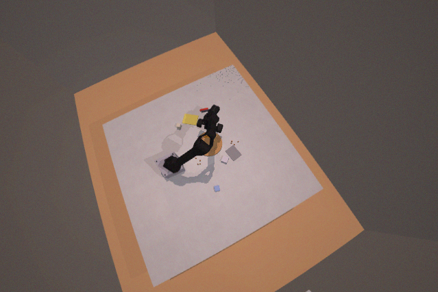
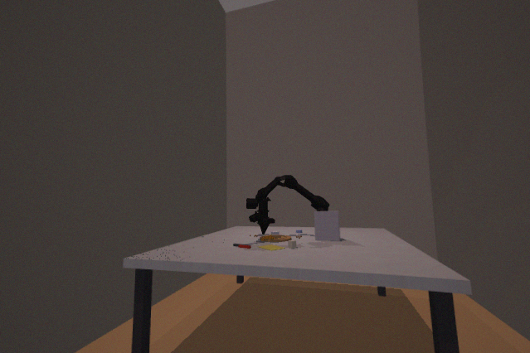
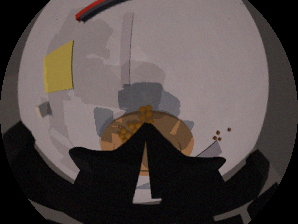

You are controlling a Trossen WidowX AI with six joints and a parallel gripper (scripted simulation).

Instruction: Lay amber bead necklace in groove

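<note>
Right now my gripper tip is 7 cm to the left of the round bead board, 6 cm past it and 3 cm above it. From my gripper tip the other things lie so: thin grey bar 10 cm to the left, 4 cm below, 4 cm ahead; yellow pad 19 cm to the left, 9 cm behind, 4 cm below; red-handled tool 20 cm to the left, 6 cm ahead, 3 cm below.
</note>
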